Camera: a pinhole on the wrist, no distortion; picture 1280 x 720 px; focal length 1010.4 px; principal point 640.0 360.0 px. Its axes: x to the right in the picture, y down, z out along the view. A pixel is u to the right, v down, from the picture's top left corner.
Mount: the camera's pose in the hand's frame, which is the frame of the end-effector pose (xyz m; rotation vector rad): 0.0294 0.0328 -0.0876 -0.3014 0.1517 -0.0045
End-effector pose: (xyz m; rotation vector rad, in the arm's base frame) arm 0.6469 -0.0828 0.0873 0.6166 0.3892 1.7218
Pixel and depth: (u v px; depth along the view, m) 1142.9 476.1 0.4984
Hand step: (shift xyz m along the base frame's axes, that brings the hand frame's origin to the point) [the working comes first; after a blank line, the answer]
In the camera's frame: 0.2481 0.0573 0.4984

-0.0391 0.2608 0.4602
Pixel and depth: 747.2 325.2 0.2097
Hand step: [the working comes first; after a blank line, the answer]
In the camera's frame: 0.0222 -0.0072 0.2097

-0.0172 0.0522 0.1529
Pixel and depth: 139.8 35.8 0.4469
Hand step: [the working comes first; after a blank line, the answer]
In the camera's frame: -0.2212 -0.1434 0.4469

0.2340 -0.1516 0.3245
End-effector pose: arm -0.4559 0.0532 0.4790 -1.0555 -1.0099 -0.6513
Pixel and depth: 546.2 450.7 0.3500
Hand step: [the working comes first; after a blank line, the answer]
In the camera's frame: -0.0325 0.0314 0.3500

0.0757 0.2849 0.0123
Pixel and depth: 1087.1 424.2 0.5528
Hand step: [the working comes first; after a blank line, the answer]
In the camera's frame: 0.2446 0.0351 0.5528

0.1971 0.4507 0.2874
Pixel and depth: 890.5 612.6 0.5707
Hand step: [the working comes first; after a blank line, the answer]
In the camera's frame: 0.1415 0.1427 0.5707

0.2471 0.4911 0.1518
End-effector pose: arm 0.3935 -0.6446 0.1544 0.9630 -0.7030 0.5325
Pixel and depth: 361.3 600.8 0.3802
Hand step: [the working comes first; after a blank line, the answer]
In the camera's frame: -0.1049 0.0906 0.3802

-0.2510 -0.1174 0.2147
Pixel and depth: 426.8 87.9 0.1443
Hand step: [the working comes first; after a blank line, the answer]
In the camera's frame: -0.0304 -0.0389 0.1443

-0.0318 -0.0356 0.0624
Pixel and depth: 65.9 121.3 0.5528
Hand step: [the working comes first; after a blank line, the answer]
In the camera's frame: -0.3141 -0.1306 0.5528

-0.3394 -0.4354 0.0982
